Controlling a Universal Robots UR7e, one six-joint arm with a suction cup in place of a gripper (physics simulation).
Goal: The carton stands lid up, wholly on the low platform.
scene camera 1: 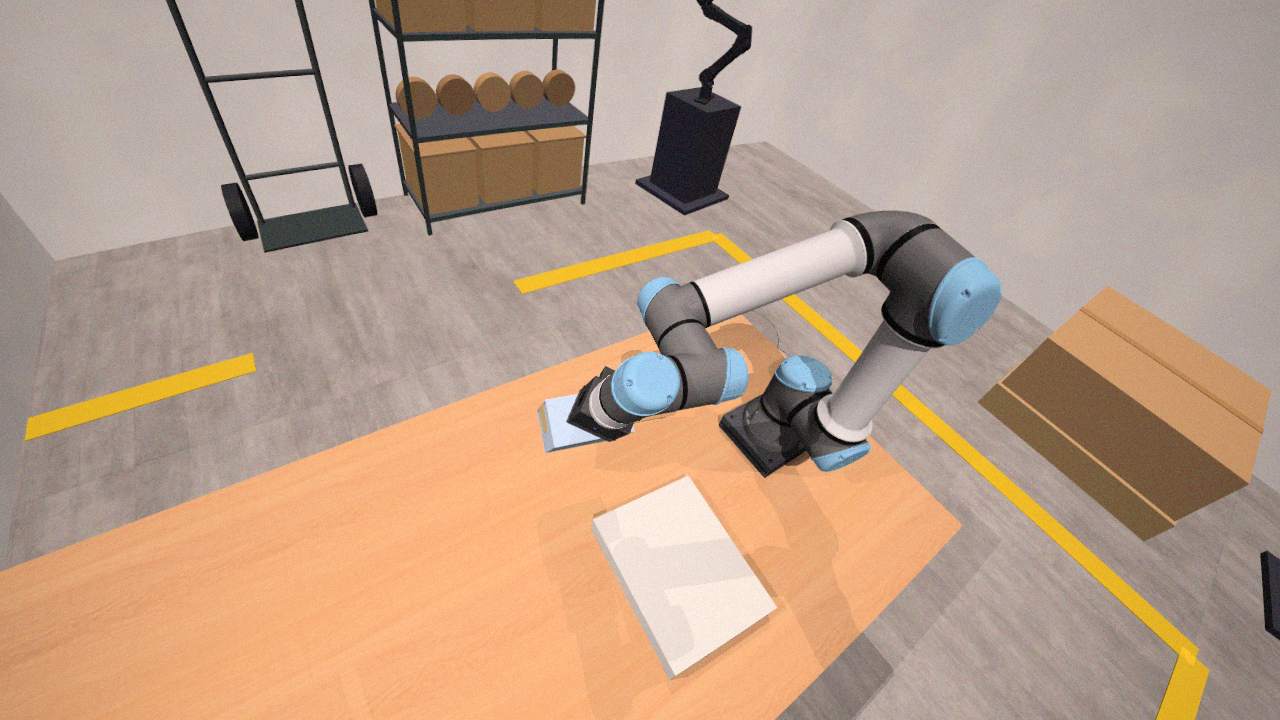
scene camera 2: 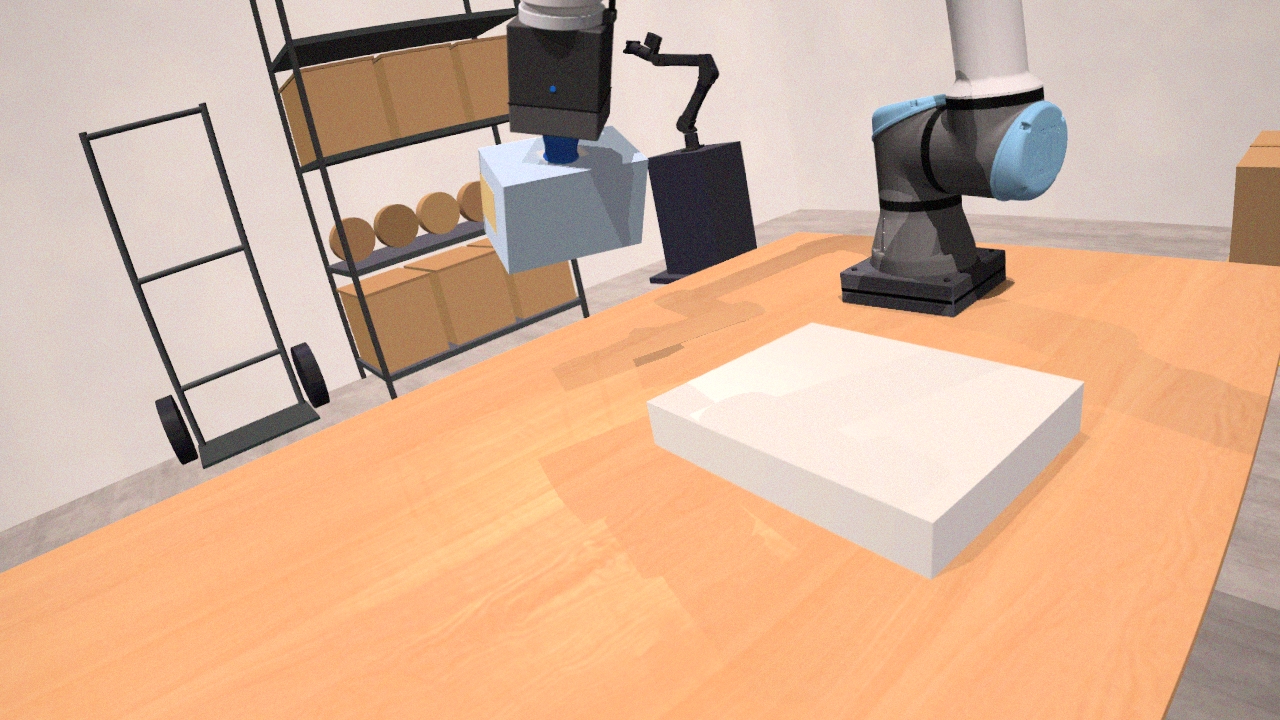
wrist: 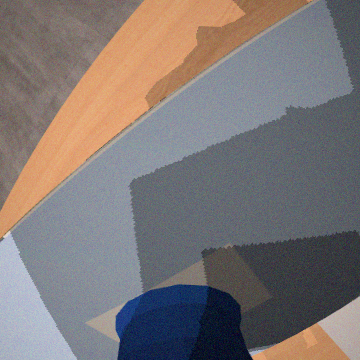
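Seen in the pictures: hand, tool point: (scene camera 2: pixel 560 167) (wrist: pixel 175 289); arm's base, link origin: (scene camera 1: pixel 770 426) (scene camera 2: pixel 923 260).
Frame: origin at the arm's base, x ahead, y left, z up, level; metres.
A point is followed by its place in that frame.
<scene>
The suction gripper (scene camera 2: pixel 561 150) (wrist: pixel 180 320) holds a pale blue carton (scene camera 1: pixel 562 436) {y -0.179, x 0.538, z 0.236 m} (scene camera 2: pixel 568 219) {y -0.170, x 0.493, z 0.181 m} (wrist: pixel 100 210) from above, in the air. In scene camera 1 the cup is hidden by the wrist. The carton hangs roughly level, with a yellow-orange patch on its left end in scene camera 2. A beige square patch shows under the cup in the wrist view. I cannot tell which face is the lid. The low white platform (scene camera 1: pixel 657 573) {y 0.066, x 0.485, z 0.002 m} (scene camera 2: pixel 859 402) {y 0.096, x 0.447, z 0.002 m} lies flat on the table, apart from the carton. The carton is behind it and to its left in scene camera 2.
The wooden table (scene camera 1: pixel 358 537) {y -0.373, x 0.881, z -0.046 m} (scene camera 2: pixel 402 555) {y -0.182, x 0.761, z -0.046 m} bears the platform and the black arm base (scene camera 1: pixel 760 438) {y 0.009, x 0.073, z 0.024 m} (scene camera 2: pixel 921 284) {y 0.029, x 0.095, z -0.005 m}. Beyond the table stand a hand truck (scene camera 1: pixel 313 228) (scene camera 2: pixel 259 436), a shelf rack (scene camera 1: pixel 501 35) (scene camera 2: pixel 387 362) and a dark pedestal (scene camera 1: pixel 693 138) (scene camera 2: pixel 702 210). A large brown box (scene camera 1: pixel 1136 411) stands at the right.
</scene>
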